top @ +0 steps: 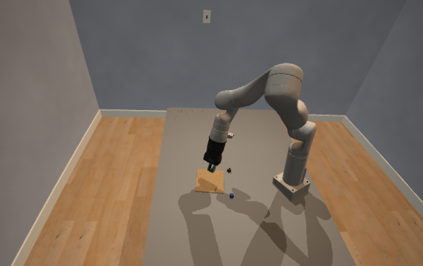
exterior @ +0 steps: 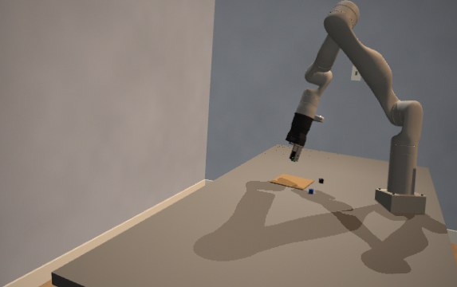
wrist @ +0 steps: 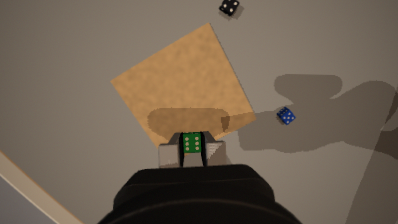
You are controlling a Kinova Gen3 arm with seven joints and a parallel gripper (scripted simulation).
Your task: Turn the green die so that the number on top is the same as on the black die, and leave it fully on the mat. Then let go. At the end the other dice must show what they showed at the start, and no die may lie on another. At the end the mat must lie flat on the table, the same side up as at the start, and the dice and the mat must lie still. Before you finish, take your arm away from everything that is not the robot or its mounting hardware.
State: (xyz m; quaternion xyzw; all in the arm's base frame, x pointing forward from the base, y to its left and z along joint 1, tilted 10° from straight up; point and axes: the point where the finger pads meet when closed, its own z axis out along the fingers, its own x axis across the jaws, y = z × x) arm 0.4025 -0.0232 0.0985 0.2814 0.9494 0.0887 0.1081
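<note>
My gripper is now 10 mm to the left of the tan mat and 110 mm above it. From my hand the other things lie so: green die: 10 mm below; then blue die: 100 mm behind, 90 mm to the left, 100 mm below; then black die: 110 mm behind, 70 mm to the right, 100 mm below.
</note>
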